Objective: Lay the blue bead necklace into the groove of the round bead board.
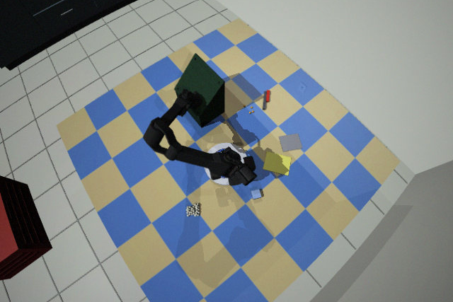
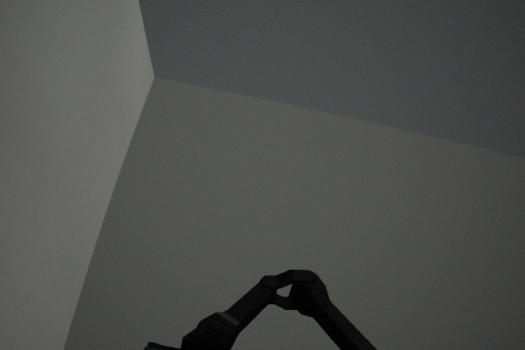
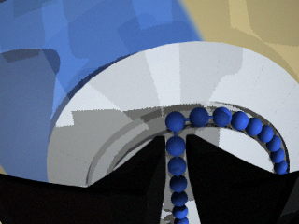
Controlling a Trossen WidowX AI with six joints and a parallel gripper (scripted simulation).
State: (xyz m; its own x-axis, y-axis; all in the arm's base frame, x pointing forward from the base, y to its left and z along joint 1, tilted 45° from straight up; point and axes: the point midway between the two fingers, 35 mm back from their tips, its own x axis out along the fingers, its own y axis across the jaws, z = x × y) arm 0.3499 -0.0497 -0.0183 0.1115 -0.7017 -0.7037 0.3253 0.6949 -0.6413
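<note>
Now: gripper tip 5 cm past the round white bead board and 1 cm above it. Round my gripper tip: small blue cube: 14 cm ahead, 4 cm to the left, 1 cm below; grey square: 3 cm ahead, 33 cm to the left, 1 cm below; yellow pad: 7 cm ahead, 21 cm to the left, 1 cm below.
</note>
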